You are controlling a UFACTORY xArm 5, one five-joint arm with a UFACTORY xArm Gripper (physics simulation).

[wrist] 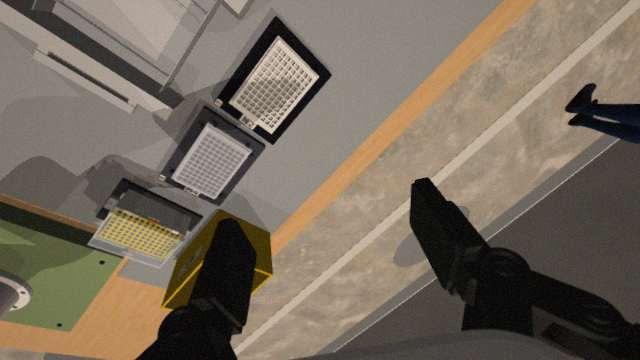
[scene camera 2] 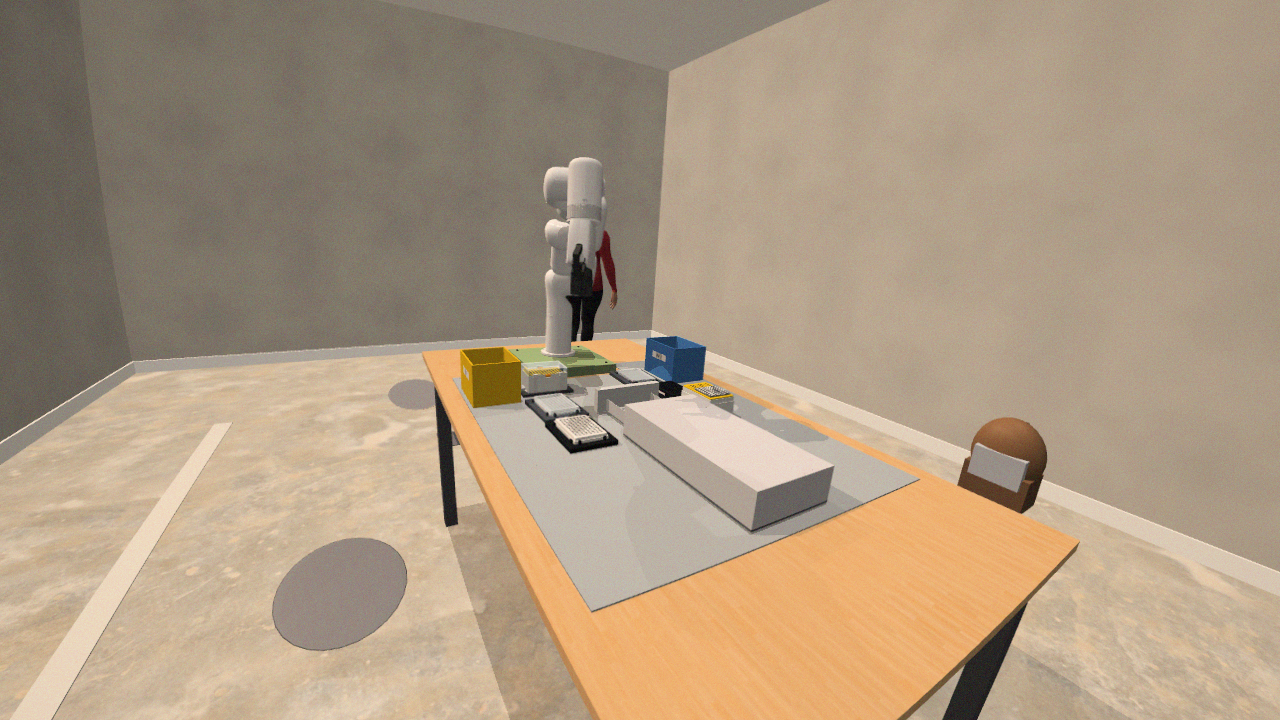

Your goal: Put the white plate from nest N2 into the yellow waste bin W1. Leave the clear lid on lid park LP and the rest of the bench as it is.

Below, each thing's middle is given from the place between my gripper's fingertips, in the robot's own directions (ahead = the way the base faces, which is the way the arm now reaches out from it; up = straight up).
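Scene:
As I see it, the yellow-topped rack (scene camera 2: 712,394) stands 390 mm to the left of my hand, and it is 290 mm below my hand.

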